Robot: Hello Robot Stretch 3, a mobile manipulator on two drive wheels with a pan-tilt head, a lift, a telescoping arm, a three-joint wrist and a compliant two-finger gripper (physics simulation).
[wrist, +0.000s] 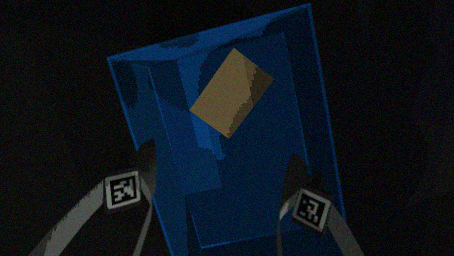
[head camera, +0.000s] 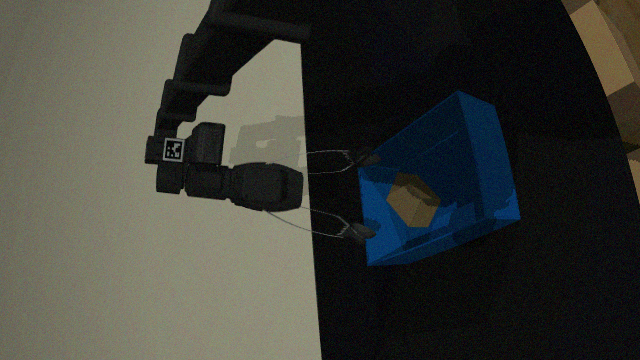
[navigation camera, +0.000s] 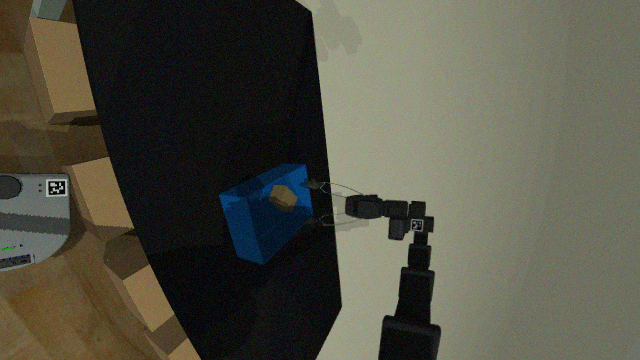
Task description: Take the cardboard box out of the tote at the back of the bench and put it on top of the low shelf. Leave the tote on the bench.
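Seen in the pictures: gripper, between the fingertips: [wrist: 221,164] [head camera: 377,197] [navigation camera: 305,202]; robot's base, origin of its link: [navigation camera: 6,186].
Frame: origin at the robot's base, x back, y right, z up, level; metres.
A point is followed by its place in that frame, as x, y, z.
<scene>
The cardboard box [head camera: 414,206] {0.012, 0.622, 0.815} [navigation camera: 283,197] {0.016, 0.621, 0.815} [wrist: 225,95] {0.018, 0.655, 0.815} lies tilted to the tote's walls inside the open blue tote [head camera: 500,160] {0.085, 0.430, 0.792} [navigation camera: 241,227] {0.081, 0.428, 0.819} [wrist: 327,120] {0.123, 0.641, 0.862}. The tote stands on the black bench [head camera: 450,310] {-0.175, 0.539, 0.762} [navigation camera: 190,100] {-0.230, 0.305, 0.762} [wrist: 50,125] {-0.244, 0.586, 0.762}. My gripper [head camera: 367,195] {0.022, 0.603, 0.912} [navigation camera: 312,203] {0.022, 0.603, 0.912} [wrist: 221,164] {0.022, 0.603, 0.912} is open and empty, its fingertips wide apart. In the head and navigation views the fingertips show at the tote's edge on the wall side. In the wrist view the box lies beyond the fingertips, towards the top, not between them. The low shelf cannot be made out.
A pale wall [head camera: 100,275] {-0.230, 1.077, 1.380} [navigation camera: 500,125] {-0.289, 1.058, 1.565} rises behind the bench. Several light-brown blocks [head camera: 602,55] {0.451, 0.385, 0.270} [navigation camera: 62,67] {-0.390, 0.115, 0.270} stand along the bench's other side, near my grey base [navigation camera: 35,205] {0.059, 0.071, 0.160}. My arm [head camera: 205,60] {0.086, 0.301, 1.258} [navigation camera: 416,290] {0.086, 0.308, 1.248} reaches along the wall side.
</scene>
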